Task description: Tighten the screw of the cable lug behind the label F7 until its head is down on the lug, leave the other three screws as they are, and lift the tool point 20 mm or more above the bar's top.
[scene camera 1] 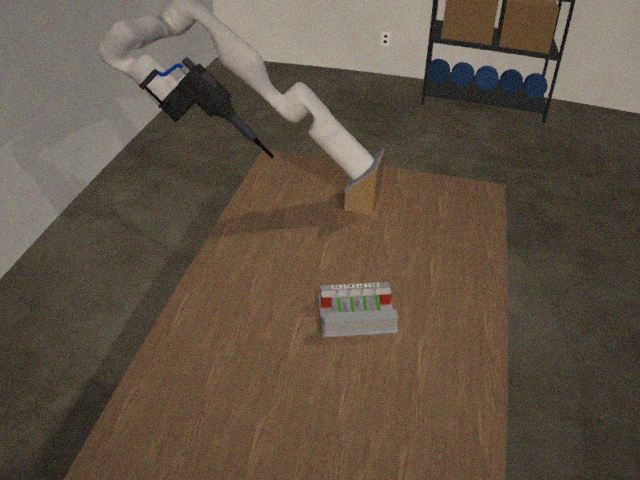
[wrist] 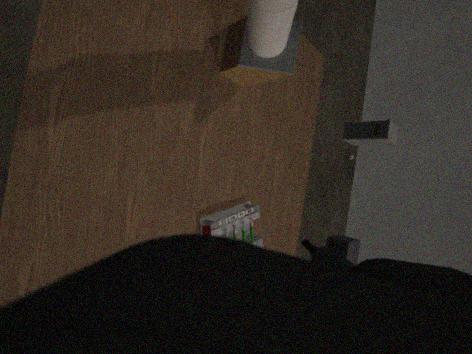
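Where they show: hand, its tool point: [scene camera 1: 273,158] [wrist: 304,242]; arm's base, origin of its link: [scene camera 1: 362,168] [wrist: 267,39].
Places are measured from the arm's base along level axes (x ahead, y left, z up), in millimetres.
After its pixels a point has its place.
The terminal bar [scene camera 1: 359,323] @[x 551, y 106, z -79 mm] [wrist: 211,220] @[x 453, y 17, z -113 mm] is a grey block on the table, with red end pieces, green dividers and a row of small white labels [scene camera 1: 355,285] @[x 430, y 71, z -74 mm] [wrist: 236,216] @[x 433, y 67, z -73 mm]. The label letters are too small to read, so I cannot tell which one is F7. The screws and lugs are too small to make out. In the wrist view the lower part of the bar is hidden behind the dark tool body. My screwdriver [scene camera 1: 272,156] @[x 402, y -148, z 257 mm] is held high, its tip well away from the bar and toward the upper left in the scene view. It has no fingers to open or shut.
The wooden table [scene camera 1: 361,392] @[x 719, y 148, z -117 mm] [wrist: 125,165] @[x 347, y -224, z -116 mm] carries the bar and the arm's base block [scene camera 1: 361,197] @[x 74, y 15, z -55 mm] [wrist: 260,75] @[x 74, y 21, z -24 mm] behind it. A shelf rack [scene camera 1: 485,102] with boxes and blue round things stands by the far wall. A wall is to the left in the scene view.
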